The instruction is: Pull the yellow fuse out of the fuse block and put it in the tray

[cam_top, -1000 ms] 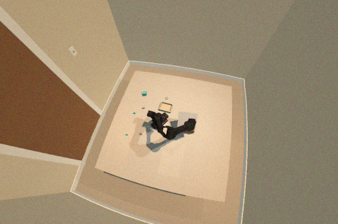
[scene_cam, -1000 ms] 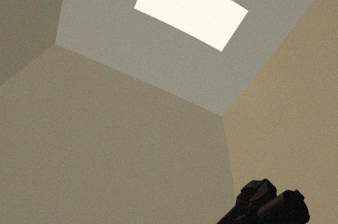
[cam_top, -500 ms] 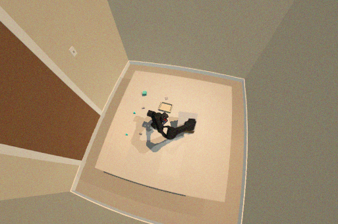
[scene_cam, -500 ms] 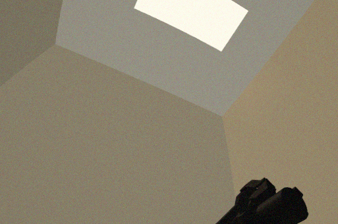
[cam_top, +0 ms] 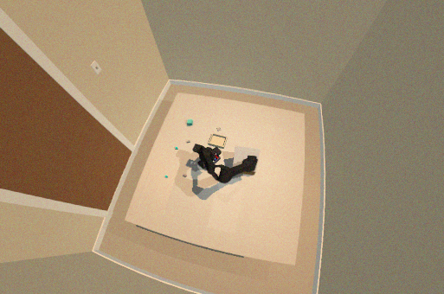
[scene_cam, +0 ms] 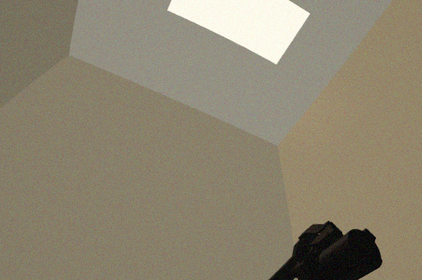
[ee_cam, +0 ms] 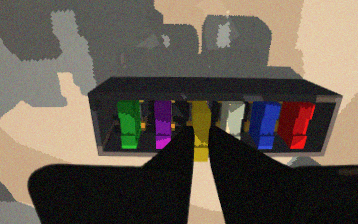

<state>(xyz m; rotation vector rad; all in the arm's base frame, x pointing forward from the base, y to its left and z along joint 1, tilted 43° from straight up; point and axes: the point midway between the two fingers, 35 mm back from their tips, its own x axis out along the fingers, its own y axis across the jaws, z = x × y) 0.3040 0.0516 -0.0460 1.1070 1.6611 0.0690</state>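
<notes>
Now: gripper tip 3 cm past the tan tray, 21 cm to the left of it and 4 cm above it.
</notes>
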